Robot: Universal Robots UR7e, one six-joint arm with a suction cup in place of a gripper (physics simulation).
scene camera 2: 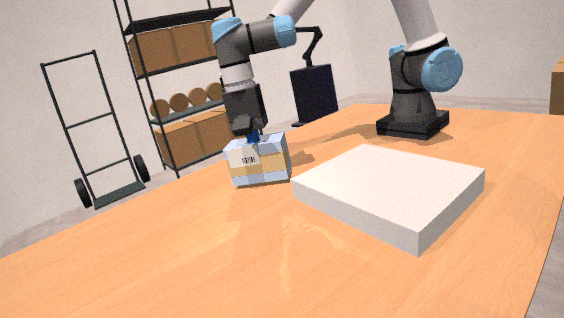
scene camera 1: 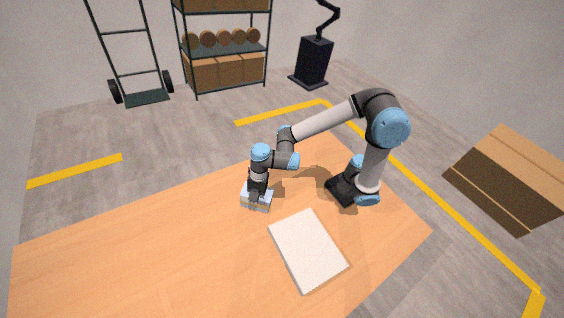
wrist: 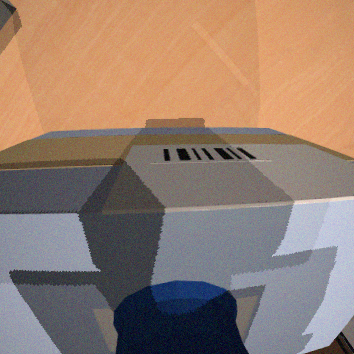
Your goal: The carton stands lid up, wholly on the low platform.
Scene:
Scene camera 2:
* pale blue carton: held by the suction cup
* low white platform: on the table
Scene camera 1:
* low white platform
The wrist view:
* suction cup
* pale blue carton

